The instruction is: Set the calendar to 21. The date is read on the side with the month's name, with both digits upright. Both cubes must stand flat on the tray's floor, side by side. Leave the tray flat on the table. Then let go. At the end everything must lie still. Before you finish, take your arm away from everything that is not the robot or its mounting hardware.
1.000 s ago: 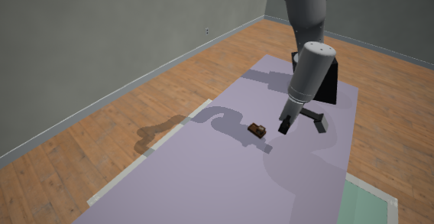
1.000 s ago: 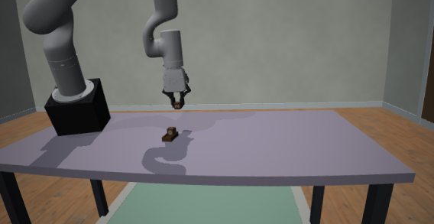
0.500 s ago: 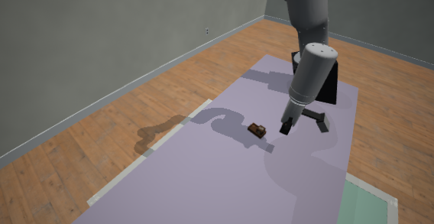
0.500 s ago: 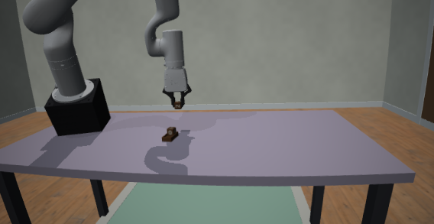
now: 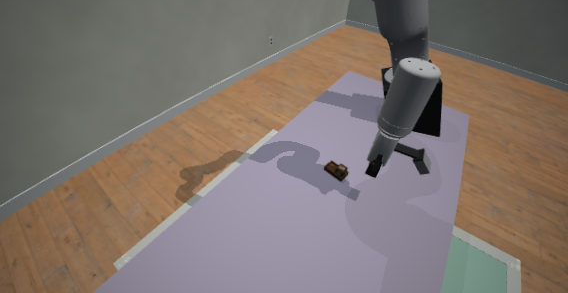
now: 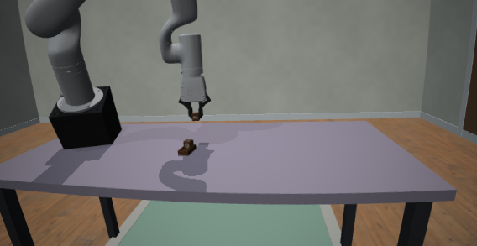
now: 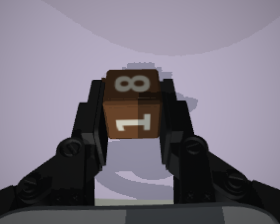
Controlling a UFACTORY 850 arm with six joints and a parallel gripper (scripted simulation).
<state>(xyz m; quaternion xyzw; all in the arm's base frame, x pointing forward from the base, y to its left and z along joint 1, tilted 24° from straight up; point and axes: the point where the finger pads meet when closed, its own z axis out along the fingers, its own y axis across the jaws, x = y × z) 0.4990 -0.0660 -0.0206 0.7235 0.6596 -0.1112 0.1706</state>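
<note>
The digit cube lies 30 mm behind my hand, 80 mm to the right of it and 100 mm below it. From my hand the other things lie so: brown cube 10 mm below; then brown tray 40 mm behind, 100 mm to the right, 120 mm below.
</note>
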